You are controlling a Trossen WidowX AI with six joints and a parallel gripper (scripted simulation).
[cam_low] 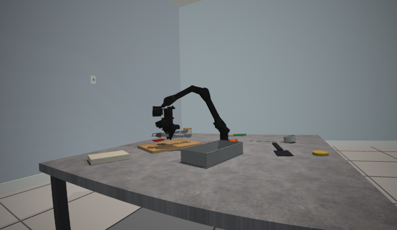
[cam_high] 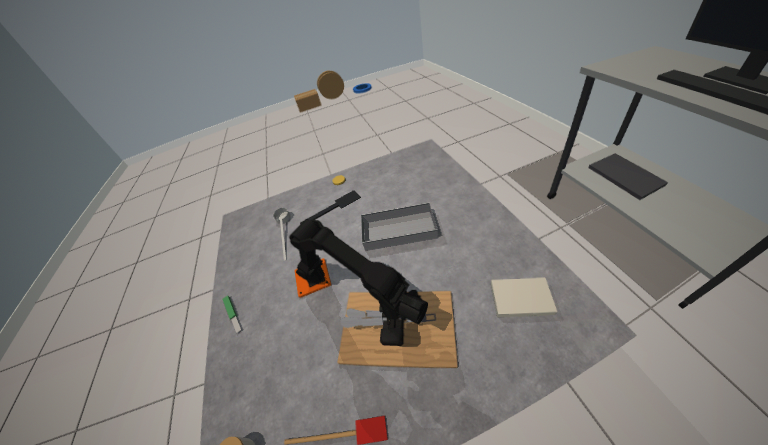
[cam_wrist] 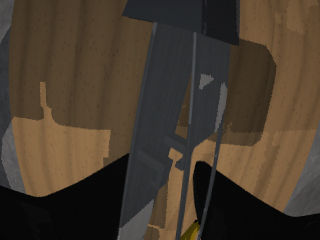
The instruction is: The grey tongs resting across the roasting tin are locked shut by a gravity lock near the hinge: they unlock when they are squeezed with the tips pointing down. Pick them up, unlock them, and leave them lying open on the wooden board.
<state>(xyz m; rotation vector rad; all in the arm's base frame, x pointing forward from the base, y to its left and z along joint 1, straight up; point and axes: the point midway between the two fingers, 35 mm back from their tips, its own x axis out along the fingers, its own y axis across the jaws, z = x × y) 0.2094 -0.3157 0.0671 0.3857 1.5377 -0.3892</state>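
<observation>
Right now my gripper tip is 40 mm below the yellow lock piece, 10 mm to the left of it and 10 mm past it. The rest, counted from my gripper tip: grey roasting tin (370 mm to the left, 180 mm ahead, 20 mm below); then cream slab (400 mm ahead, 110 mm to the right, 30 mm below); then wooden board (40 mm below).
</observation>
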